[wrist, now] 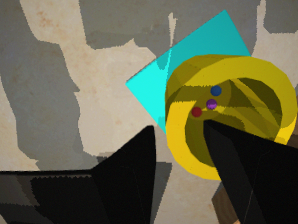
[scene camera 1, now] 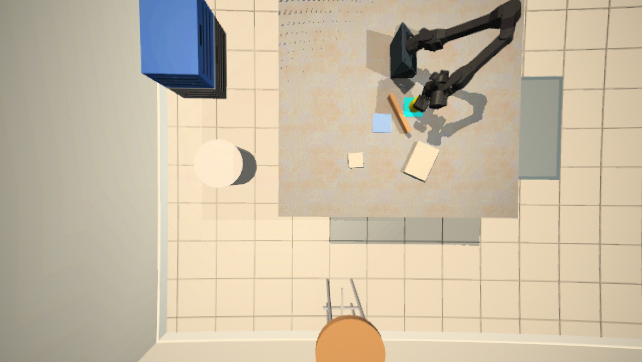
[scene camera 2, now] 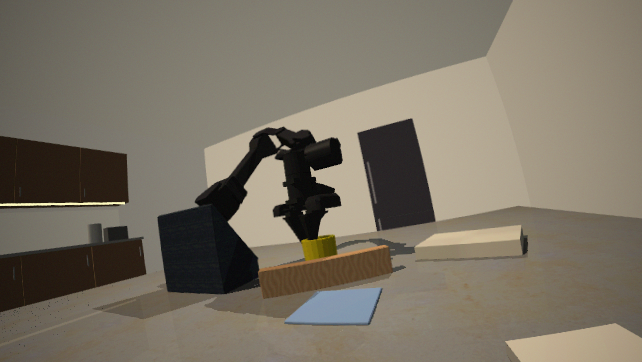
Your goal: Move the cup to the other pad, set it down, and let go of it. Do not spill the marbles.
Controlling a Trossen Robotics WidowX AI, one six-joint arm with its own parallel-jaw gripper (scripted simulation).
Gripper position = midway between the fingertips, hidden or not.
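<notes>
There's my gripper (scene camera 2: 309, 245), and it's in the wrist view too (wrist: 178, 129). I see a yellow cup (scene camera 2: 325, 245), which is also in the wrist view (wrist: 251, 100), and a slab (scene camera 2: 506, 241), which scene camera 1 shows too (scene camera 1: 422, 157). In the wrist view the slab is out of frame. There's also a wooden bar (scene camera 2: 287, 279), a light blue pad (scene camera 2: 344, 307) and a cyan pad (wrist: 219, 36).
</notes>
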